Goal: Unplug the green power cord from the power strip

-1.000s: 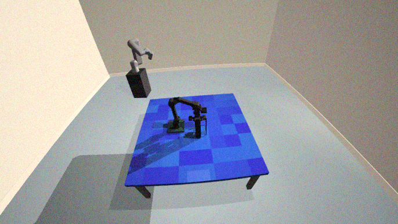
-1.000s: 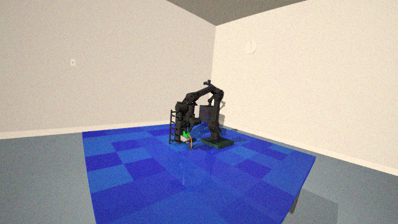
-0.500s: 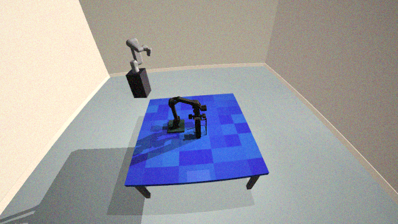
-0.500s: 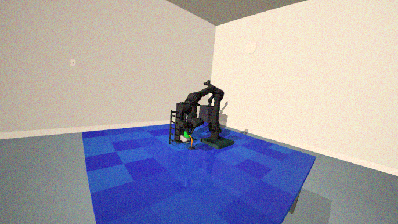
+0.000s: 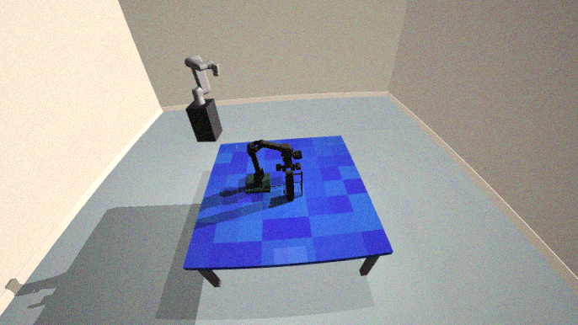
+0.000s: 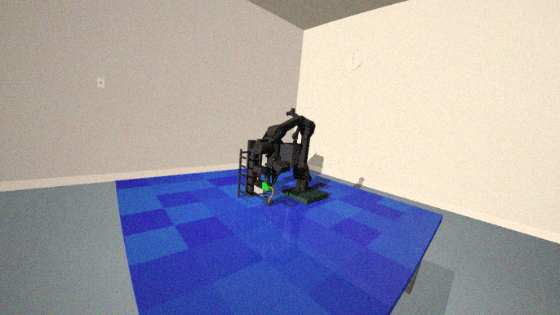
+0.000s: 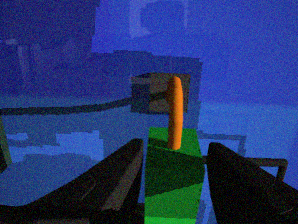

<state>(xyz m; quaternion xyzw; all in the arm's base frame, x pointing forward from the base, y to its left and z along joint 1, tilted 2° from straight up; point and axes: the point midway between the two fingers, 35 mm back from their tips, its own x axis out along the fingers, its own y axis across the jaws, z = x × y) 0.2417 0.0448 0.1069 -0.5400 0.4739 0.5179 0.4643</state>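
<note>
Right now my gripper tip is 40 mm to the left of the green plug and 10 mm short of it.
</note>
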